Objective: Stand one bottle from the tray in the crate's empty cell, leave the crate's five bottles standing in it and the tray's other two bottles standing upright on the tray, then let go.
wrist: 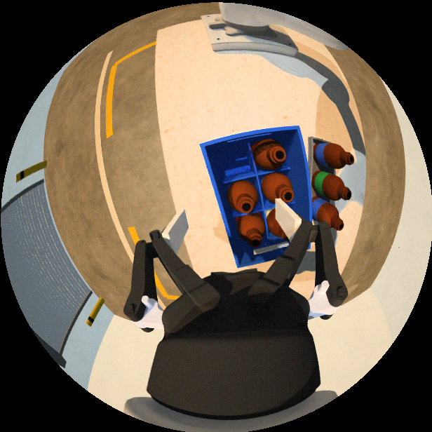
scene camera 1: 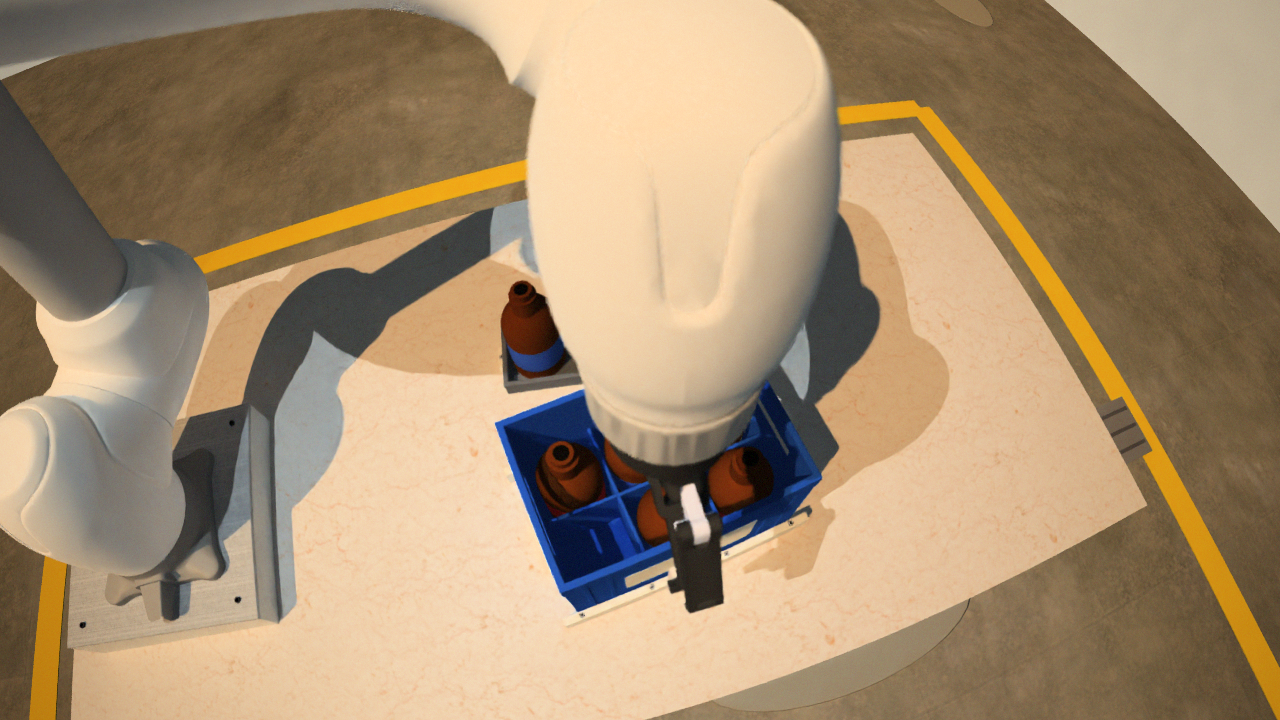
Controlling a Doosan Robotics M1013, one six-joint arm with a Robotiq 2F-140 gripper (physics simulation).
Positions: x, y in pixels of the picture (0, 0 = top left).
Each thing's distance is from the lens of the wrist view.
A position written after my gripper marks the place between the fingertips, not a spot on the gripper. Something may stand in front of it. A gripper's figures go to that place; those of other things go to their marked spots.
my gripper [wrist: 230, 213]: 21 cm
blue-banded brown bottle [wrist: 332, 155]: 42 cm
green-banded bottle [wrist: 331, 186]: 43 cm
blue-banded brown bottle [wrist: 273, 185]: 33 cm
